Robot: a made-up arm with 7 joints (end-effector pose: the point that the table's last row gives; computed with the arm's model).
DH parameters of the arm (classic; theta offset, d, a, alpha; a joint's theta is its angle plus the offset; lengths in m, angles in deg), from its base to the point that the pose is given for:
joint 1: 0 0.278 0 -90
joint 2: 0 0 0 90
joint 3: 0 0.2 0.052 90
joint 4: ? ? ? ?
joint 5: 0 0.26 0 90
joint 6: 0 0 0.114 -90
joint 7: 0 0.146 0 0
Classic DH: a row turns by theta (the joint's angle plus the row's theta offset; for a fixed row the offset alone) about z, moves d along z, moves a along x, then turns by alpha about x.
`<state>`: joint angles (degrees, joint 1 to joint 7).
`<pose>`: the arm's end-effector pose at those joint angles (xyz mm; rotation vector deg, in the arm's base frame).
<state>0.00 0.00 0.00 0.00 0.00 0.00 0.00</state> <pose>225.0 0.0 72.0 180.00 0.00 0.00</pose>
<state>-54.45 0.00 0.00 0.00 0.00 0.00 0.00</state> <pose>130.8 -183.1 72.0 160.06 -82.35 0.00</pose>
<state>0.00 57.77 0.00 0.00 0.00 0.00 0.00</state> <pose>-54.3 0.0 -22.2 157.61 0.00 -86.95</pose>
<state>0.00 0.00 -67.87 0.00 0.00 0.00 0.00</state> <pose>84.8 -208.4 72.0 149.34 -100.49 0.00</pose>
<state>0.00 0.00 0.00 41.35 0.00 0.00 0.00</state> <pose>450.1 0.0 287.5 168.41 0.00 63.55</pose>
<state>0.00 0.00 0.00 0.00 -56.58 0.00 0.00</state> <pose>173.8 95.2 72.0 158.50 85.31 0.00</pose>
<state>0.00 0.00 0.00 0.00 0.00 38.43 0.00</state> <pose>109.6 0.0 32.8 169.97 0.00 -59.24</pose>
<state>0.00 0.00 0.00 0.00 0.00 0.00 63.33</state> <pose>225.0 0.0 72.0 153.20 -94.49 0.00</pose>
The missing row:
joint 4: 0 0 0.059 90
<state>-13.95 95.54 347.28 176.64 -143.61 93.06 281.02</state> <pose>552.6 -203.5 346.5 18.97 19.46 -94.58</pose>
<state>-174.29 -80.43 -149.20 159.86 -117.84 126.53 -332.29</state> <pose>517.7 -86.2 272.7 82.22 -30.24 -0.64</pose>
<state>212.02 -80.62 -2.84 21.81 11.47 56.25 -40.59</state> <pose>-200.0 -126.1 458.1 74.68 -109.42 12.99</pose>
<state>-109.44 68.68 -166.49 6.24 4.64 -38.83 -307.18</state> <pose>3.8 194.4 545.9 -66.49 -20.19 -51.24</pose>
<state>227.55 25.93 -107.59 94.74 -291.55 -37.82 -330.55</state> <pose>-149.3 250.8 707.9 -53.08 -2.62 -1.52</pose>
